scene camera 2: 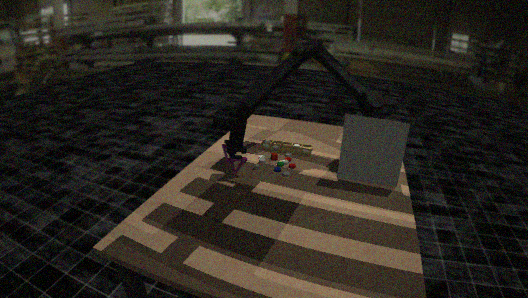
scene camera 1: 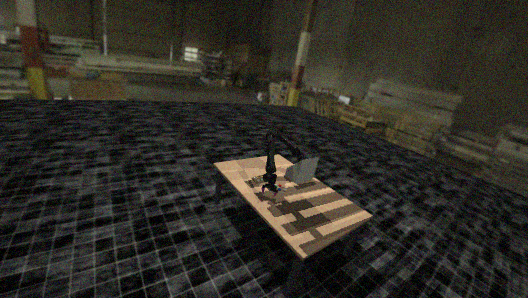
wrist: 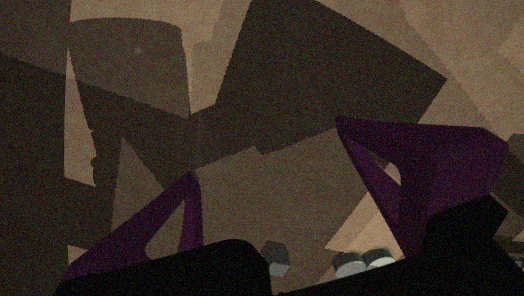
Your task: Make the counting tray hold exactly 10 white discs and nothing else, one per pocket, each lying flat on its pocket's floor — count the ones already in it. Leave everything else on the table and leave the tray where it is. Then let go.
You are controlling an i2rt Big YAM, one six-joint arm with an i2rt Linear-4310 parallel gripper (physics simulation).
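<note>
The gripper (scene camera 1: 270,192) (scene camera 2: 236,167) (wrist: 265,147) has purple fingers spread wide. It is open and empty, low over the table, to the left of the loose discs in the second scene view. The counting tray (scene camera 2: 301,150) lies behind the discs; whitish discs show in it, but its pockets are too small and dim to count. A white disc (scene camera 2: 261,158) lies right of the fingers, and another pale disc (scene camera 2: 286,173) lies nearer the front. In the wrist view, a small pale disc (wrist: 278,269) and two touching white discs (wrist: 350,269) (wrist: 381,263) are partly cut off by the gripper body.
Red pieces (scene camera 2: 274,156) (scene camera 2: 292,165), a green one (scene camera 2: 280,164) and a blue one (scene camera 2: 277,169) lie close together in front of the tray. A tall grey panel (scene camera 1: 303,170) (scene camera 2: 373,150) stands to their right in the second scene view. Dark shadows cross the wooden table (scene camera 2: 350,207).
</note>
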